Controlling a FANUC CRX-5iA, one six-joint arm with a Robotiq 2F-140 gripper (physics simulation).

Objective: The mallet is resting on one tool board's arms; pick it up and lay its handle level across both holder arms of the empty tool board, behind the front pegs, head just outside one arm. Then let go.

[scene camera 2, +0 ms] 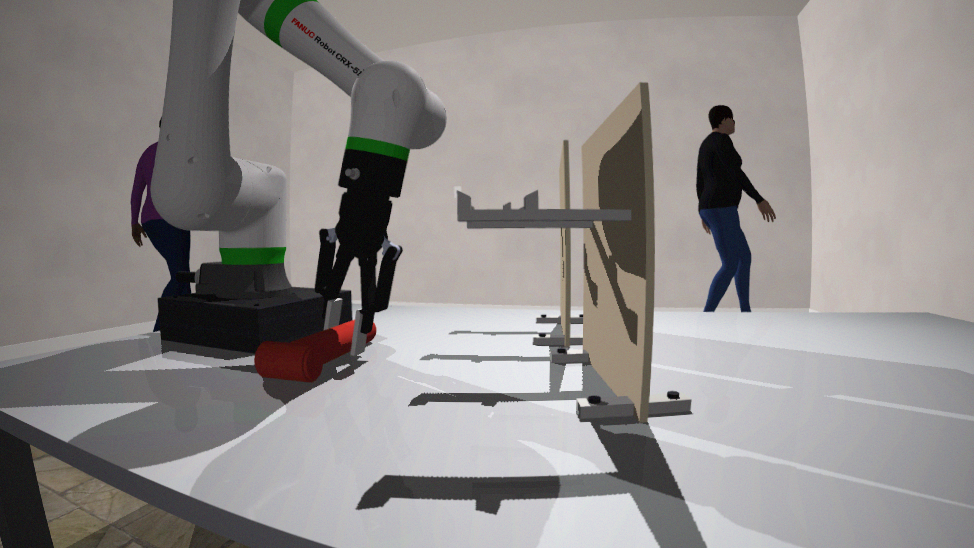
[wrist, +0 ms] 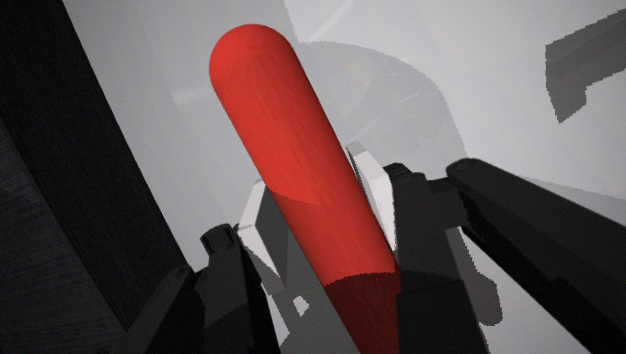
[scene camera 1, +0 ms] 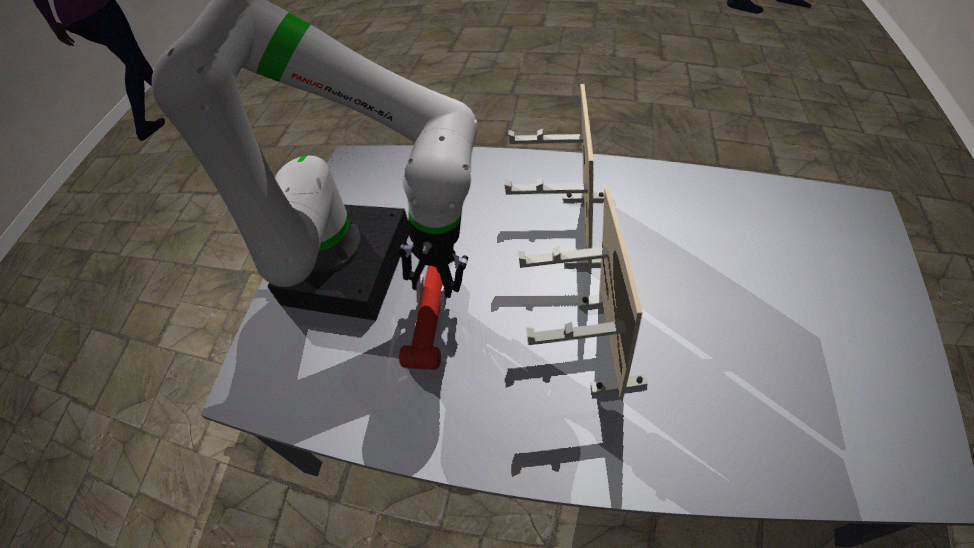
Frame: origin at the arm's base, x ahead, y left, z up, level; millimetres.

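Seen in the pictures: gripper, fingertip midpoint: (scene camera 2: 343, 347) (wrist: 316, 184) (scene camera 1: 431, 299); arm's base, link origin: (scene camera 2: 254, 293) (scene camera 1: 331, 246).
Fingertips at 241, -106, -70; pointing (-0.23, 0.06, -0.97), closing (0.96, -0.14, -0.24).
Observation:
Pixels of each thing's top centre, then the offset from my fingertips to it, as dx, dy, dz. "spot": a spot on its surface instead. Level surfaces: height alone.
- red mallet, top centre: (wrist: 346, 282) (scene camera 2: 330, 327) (scene camera 1: 426, 305) +2, -42, +39
- far tool board, surface spot: (scene camera 2: 564, 190) spot: +338, +75, +238
- table, surface height: dz -7
The red mallet (scene camera 1: 426, 320) (scene camera 2: 286, 359) (wrist: 295, 145) lies on the table beside the robot's base, its head toward the front edge. My gripper (scene camera 1: 431, 293) (scene camera 2: 345, 335) (wrist: 316, 184) points down and is shut on the handle, one pad on each side, near the rounded end. The near tool board (scene camera 1: 630, 327) (scene camera 2: 613, 368) stands upright with two empty holder arms (scene camera 1: 578, 256), pointing toward the robot's side. The far tool board (scene camera 1: 587, 149) (scene camera 2: 564, 190) has two empty holder arms (scene camera 1: 561, 188) too. The head does not show in the wrist view.
The black base block (scene camera 1: 381, 272) (scene camera 2: 224, 327) (wrist: 95, 150) is close to the gripper's left side. Board feet (scene camera 1: 643, 383) (scene camera 2: 670, 406) rest on the table (scene camera 1: 749, 272). Two people stand beyond the table in the second scene view.

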